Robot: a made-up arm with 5 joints.
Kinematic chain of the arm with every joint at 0, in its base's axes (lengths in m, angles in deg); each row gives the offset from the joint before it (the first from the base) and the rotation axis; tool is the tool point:
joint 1: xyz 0 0 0.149 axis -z
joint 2: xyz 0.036 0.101 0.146 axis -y
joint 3: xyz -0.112 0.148 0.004 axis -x
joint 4: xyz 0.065 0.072 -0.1 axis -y
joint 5: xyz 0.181 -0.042 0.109 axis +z
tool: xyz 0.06 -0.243 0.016
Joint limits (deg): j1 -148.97..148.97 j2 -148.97..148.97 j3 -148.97..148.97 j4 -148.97..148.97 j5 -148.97..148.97
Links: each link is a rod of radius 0.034 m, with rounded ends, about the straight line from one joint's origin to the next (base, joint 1, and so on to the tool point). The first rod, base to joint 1, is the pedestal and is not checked.
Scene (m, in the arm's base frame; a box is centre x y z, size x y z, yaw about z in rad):
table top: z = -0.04
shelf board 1: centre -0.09 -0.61 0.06 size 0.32 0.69 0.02 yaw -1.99
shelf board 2: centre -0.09 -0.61 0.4 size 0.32 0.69 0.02 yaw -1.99
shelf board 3: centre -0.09 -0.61 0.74 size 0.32 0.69 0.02 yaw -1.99
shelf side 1: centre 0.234 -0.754 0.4 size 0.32 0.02 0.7 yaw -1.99
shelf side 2: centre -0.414 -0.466 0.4 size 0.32 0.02 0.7 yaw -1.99
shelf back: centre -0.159 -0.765 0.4 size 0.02 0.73 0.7 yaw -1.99
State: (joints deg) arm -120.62 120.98 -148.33 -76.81 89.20
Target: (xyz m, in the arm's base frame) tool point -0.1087 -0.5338 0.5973
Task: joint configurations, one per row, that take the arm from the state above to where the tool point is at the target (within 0.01 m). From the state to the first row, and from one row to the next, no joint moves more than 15 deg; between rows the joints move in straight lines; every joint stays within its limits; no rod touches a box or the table.
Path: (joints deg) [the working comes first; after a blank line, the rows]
Joints at the target: -133.59 85.23 -142.81 -60.62 84.09
Straight joint move there: touches shelf board 2.

1: -117.44 125.04 -148.46 -69.95 101.15
2: -114.26 129.10 -148.59 -63.08 113.11
3: -111.09 133.16 -148.71 -56.22 125.06
4: -107.91 137.22 -148.84 -49.36 137.02
5: -104.73 141.28 -148.97 -42.49 148.97
6: -110.42 126.48 -148.97 -39.22 137.62
7: -116.11 111.69 -148.97 -35.95 126.27
8: -121.80 96.89 -148.97 -32.67 114.91
9: -125.73 93.00 -146.92 -41.99 104.64
10: -129.66 89.11 -144.86 -51.30 94.36
11: -133.59 85.23 -142.81 -60.62 84.09

